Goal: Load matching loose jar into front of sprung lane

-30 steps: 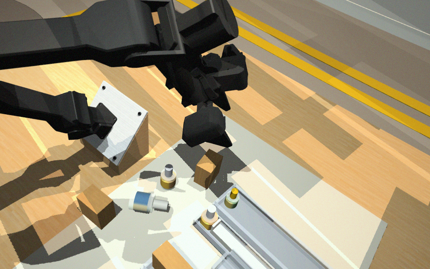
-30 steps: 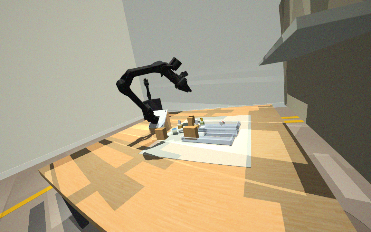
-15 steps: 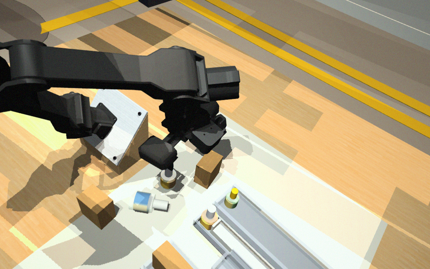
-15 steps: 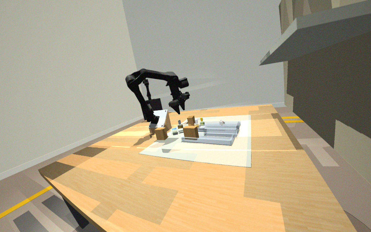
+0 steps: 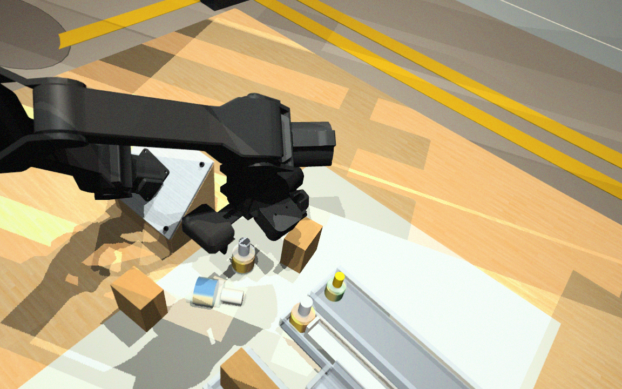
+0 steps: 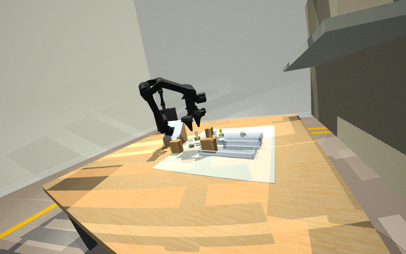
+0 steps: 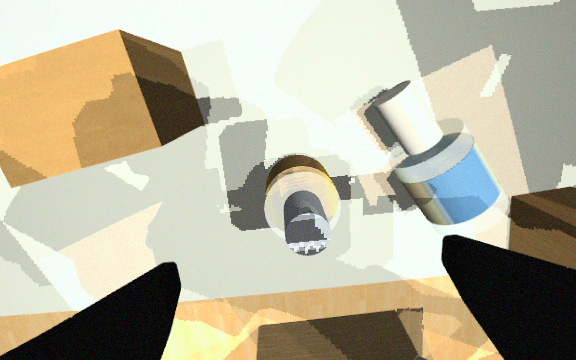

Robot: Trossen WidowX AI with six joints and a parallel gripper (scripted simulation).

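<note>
My gripper tip is 19 cm short of the pale mat, 9 cm above it and 1 cm to the left of it.
</note>
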